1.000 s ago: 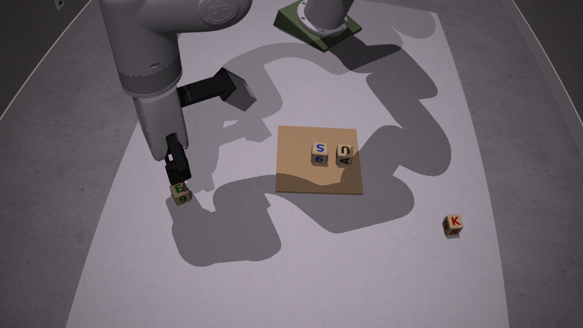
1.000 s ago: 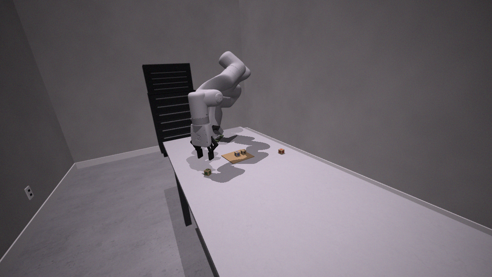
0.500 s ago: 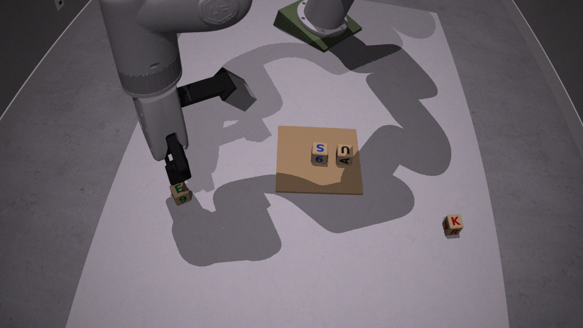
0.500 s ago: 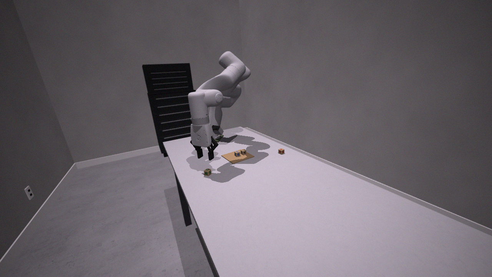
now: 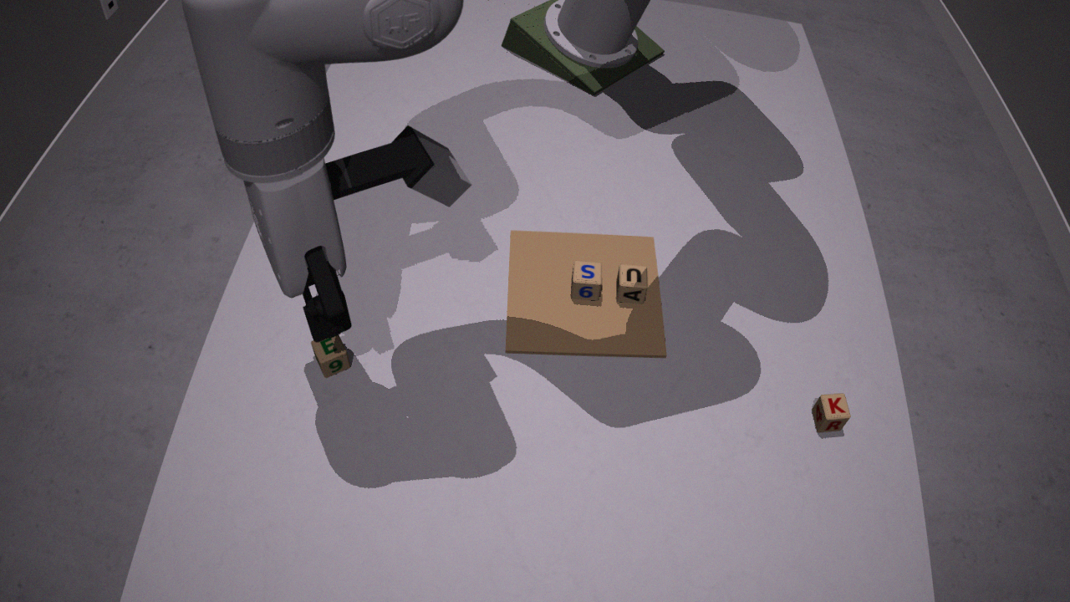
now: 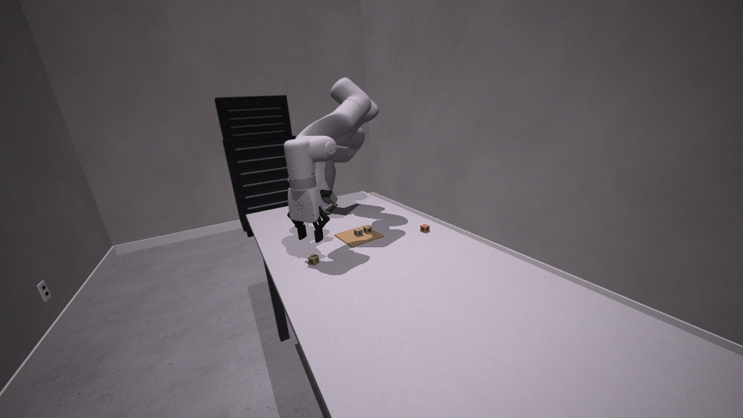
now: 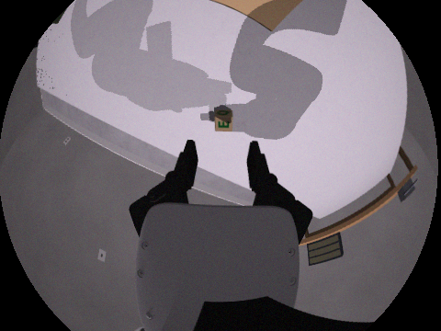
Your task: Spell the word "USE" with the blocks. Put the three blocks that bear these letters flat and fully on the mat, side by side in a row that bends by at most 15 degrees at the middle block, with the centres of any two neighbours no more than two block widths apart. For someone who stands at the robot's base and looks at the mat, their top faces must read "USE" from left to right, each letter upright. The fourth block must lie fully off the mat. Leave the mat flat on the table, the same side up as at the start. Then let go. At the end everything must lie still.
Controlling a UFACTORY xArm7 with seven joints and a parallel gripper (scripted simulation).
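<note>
Now: hand 9 cm above the E block. The rest, counted from my hand: U block (9 cm behind, 26 cm to the left, 8 cm below); then tan mat (9 cm behind, 22 cm to the left, 10 cm below); then S block (9 cm behind, 22 cm to the left, 8 cm below).
</note>
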